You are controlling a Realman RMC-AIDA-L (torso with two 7-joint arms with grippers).
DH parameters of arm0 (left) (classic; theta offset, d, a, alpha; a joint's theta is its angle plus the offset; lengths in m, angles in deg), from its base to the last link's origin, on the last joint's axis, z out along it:
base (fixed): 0 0 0 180
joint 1: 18.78 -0.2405 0 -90
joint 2: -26.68 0 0 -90
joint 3: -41.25 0.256 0 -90
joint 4: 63.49 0 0 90
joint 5: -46.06 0.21 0 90
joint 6: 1.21 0 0 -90
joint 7: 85.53 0.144 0 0
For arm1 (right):
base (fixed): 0 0 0 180
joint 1: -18.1 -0.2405 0 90
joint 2: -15.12 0 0 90
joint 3: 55.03 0.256 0 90
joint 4: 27.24 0 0 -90
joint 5: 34.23 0.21 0 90
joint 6: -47.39 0 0 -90
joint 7: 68.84 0.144 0 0
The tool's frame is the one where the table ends.
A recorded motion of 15 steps. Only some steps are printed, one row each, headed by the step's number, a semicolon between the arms.
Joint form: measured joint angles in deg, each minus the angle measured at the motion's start. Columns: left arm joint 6, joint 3, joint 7, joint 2, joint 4, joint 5, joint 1; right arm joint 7, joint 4, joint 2, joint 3, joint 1, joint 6, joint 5.
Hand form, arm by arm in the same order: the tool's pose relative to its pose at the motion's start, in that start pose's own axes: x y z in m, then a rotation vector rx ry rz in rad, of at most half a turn. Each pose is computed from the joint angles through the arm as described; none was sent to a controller.
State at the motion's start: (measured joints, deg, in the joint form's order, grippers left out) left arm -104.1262 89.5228 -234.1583 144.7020 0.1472 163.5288 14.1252; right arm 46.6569 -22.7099 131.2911 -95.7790 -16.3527 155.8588 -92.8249
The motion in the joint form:
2: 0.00 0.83 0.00 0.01 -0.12 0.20 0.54; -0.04 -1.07 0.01 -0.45 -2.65 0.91 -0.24
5: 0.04 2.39 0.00 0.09 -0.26 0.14 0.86; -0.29 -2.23 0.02 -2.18 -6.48 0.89 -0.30
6: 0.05 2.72 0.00 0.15 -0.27 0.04 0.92; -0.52 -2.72 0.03 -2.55 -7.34 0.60 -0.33
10: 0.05 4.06 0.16 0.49 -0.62 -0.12 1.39; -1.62 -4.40 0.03 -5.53 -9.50 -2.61 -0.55
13: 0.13 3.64 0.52 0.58 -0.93 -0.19 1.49; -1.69 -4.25 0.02 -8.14 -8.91 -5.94 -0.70
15: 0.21 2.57 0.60 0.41 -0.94 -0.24 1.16; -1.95 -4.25 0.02 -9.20 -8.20 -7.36 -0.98
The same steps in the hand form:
2: 0.0014 0.0021 0.0038 0.0001 -0.0181 0.0107; 0.0044 -0.0006 0.0162 -0.0331 0.0438 0.0187
5: 0.0009 0.0047 0.0095 -0.0029 -0.0449 0.0221; 0.0114 -0.0036 0.0400 -0.0566 0.1131 0.0402
6: 0.0008 0.0055 0.0110 -0.0053 -0.0497 0.0248; 0.0132 -0.0052 0.0449 -0.0557 0.1249 0.0449
10: 0.0002 0.0088 0.0183 -0.0166 -0.0748 0.0363; 0.0216 -0.0173 0.0560 0.0047 0.1690 0.0592
13: 0.0006 0.0085 0.0184 -0.0214 -0.0681 0.0371; 0.0243 -0.0275 0.0513 0.0820 0.1834 0.0624
15: 0.0009 0.0059 0.0138 -0.0182 -0.0472 0.0280; 0.0257 -0.0322 0.0457 0.1211 0.1858 0.0616

